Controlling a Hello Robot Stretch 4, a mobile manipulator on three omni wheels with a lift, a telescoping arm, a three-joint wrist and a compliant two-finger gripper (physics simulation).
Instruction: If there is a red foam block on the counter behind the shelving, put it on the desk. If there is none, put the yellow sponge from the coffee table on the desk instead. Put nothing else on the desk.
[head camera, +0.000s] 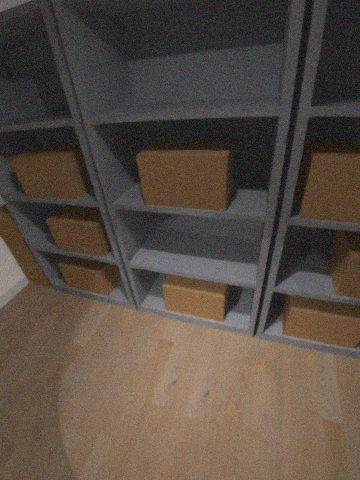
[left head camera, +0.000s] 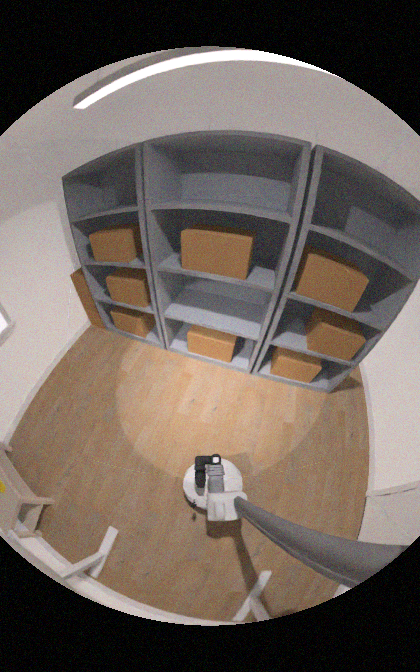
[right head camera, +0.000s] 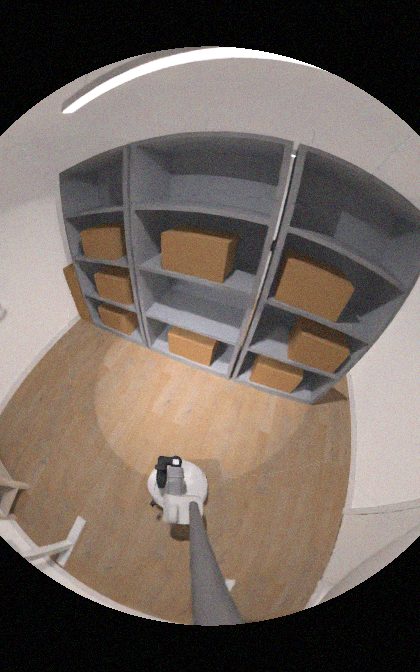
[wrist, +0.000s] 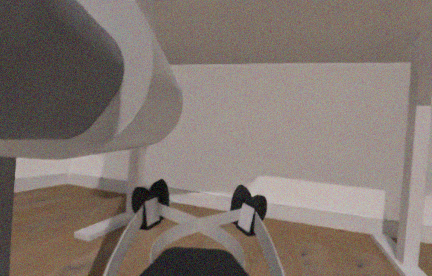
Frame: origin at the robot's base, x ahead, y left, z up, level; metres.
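Where they show: gripper, between the fingertips: (wrist: 200, 197).
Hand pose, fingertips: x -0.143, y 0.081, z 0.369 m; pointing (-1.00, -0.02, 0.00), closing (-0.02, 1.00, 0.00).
Observation:
After its pixels a point has its place.
Grey shelving (head camera: 190, 114) @[x 1.137, y -0.056, z 1.405 m] (left head camera: 220, 206) (right head camera: 200, 207) stands against the wall ahead. The counter behind it and any red foam block do not show. The yellow sponge (left head camera: 1, 486) is partly cut off at the far left of the left head view, on the coffee table (left head camera: 14, 494) (right head camera: 14, 484). The white desk shows by a leg (left head camera: 106, 547) (right head camera: 75, 537) at the lower left of both side head views, and by its underside (wrist: 300, 30) in the wrist view. My gripper (wrist: 200, 197) @[x -0.143, y 0.081, z 0.369 m] is open and empty, low, facing the space under the desk.
Brown boxes (head camera: 185, 177) @[x 1.172, y -0.017, z 1.128 m] (left head camera: 216, 251) (right head camera: 197, 254) sit on the shelves. A brown panel (head camera: 20, 250) @[x 1.696, y 1.489, z 0.416 m] (left head camera: 86, 300) (right head camera: 77, 295) stands at the shelving's left end. Wooden floor (head camera: 200, 410) @[x 0.570, y 0.000, z -0.028 m] lies between my base (left head camera: 232, 480) and the shelving. Another desk leg (left head camera: 254, 595) is below my base.

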